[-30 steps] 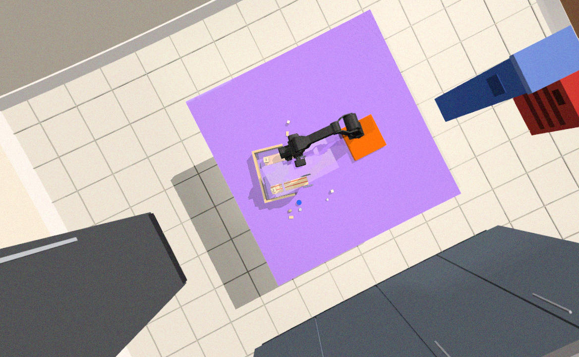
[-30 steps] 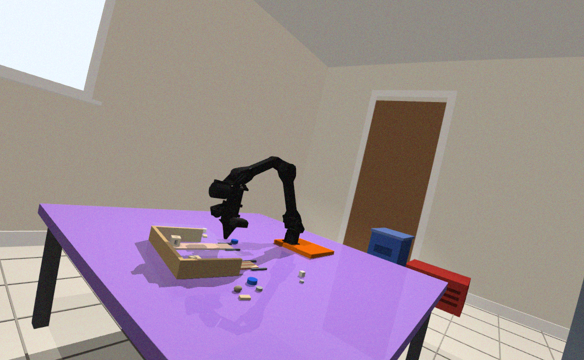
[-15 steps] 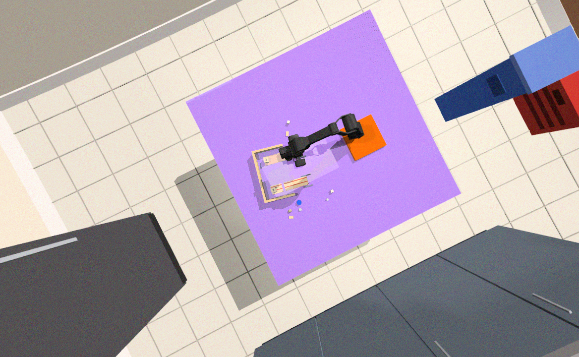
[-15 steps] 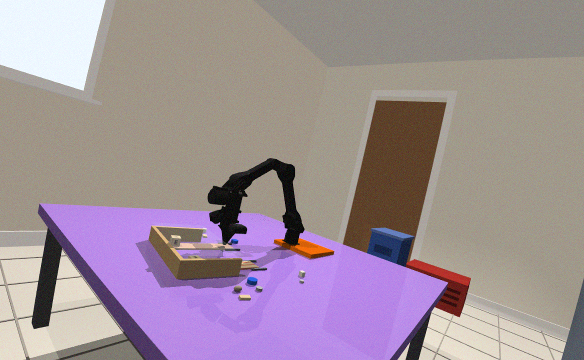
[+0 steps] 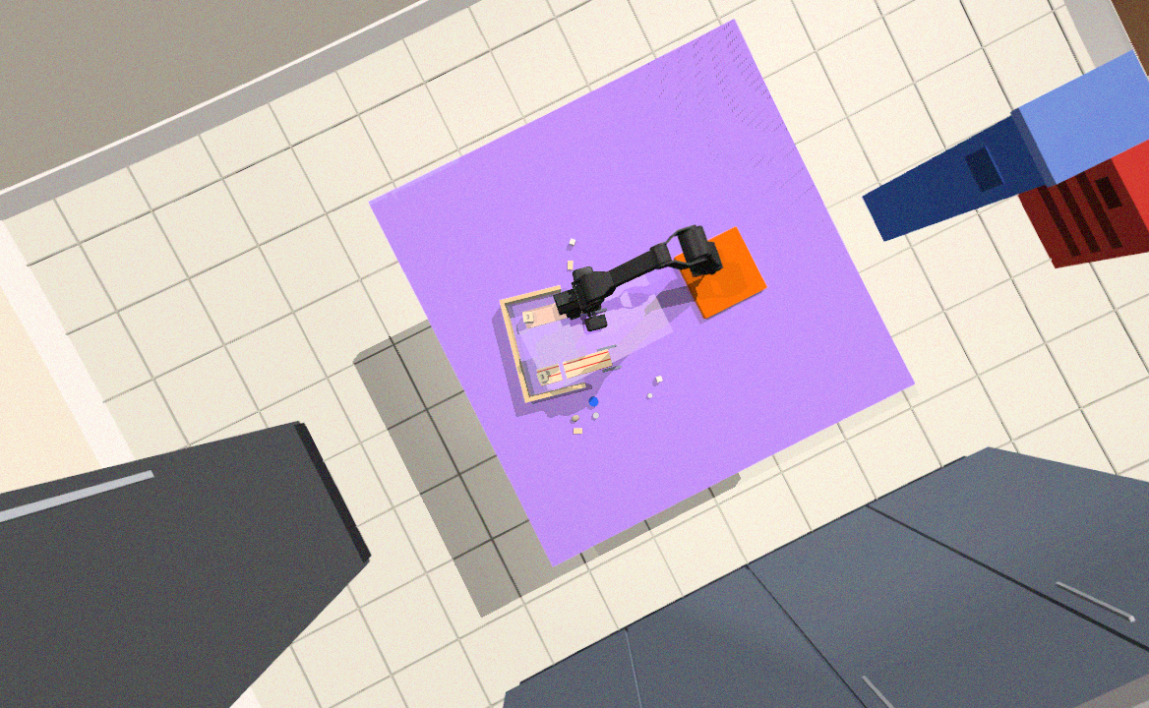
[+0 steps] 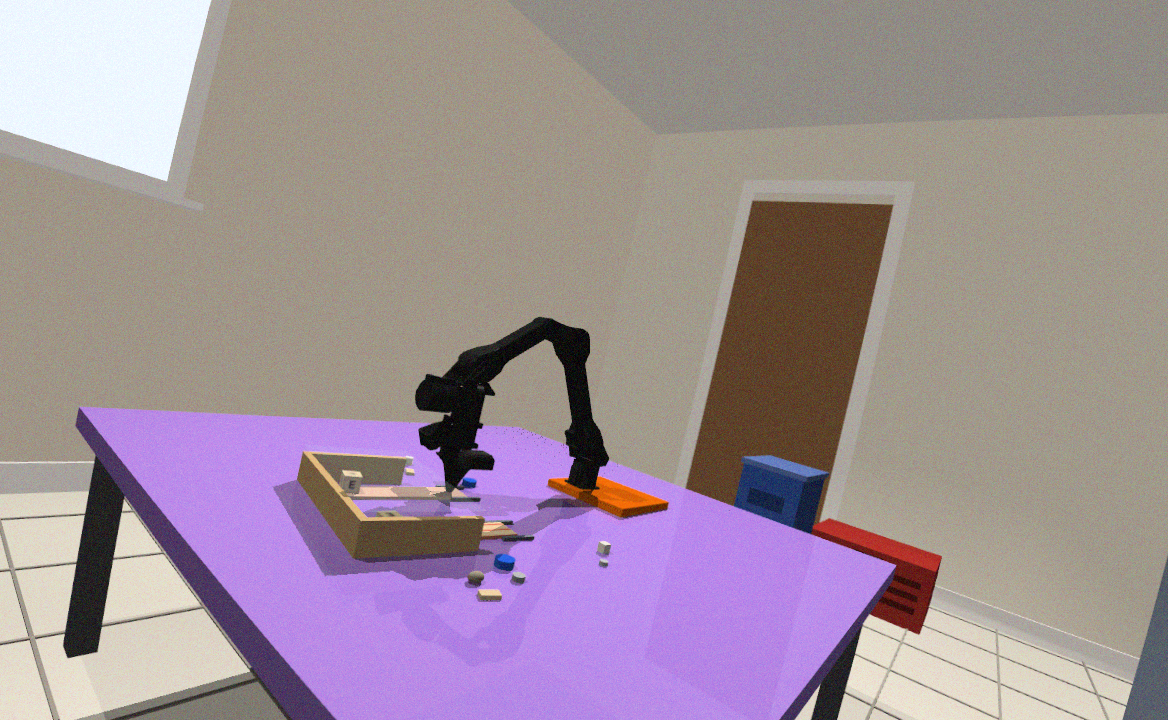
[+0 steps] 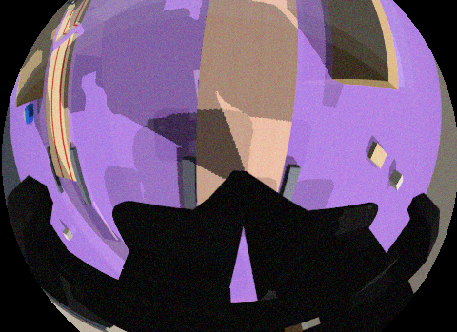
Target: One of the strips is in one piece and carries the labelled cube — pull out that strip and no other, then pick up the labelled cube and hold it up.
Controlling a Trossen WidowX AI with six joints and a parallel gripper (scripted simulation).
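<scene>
Now: the tan strip 90 mm ahead of my gripper tip.
</scene>
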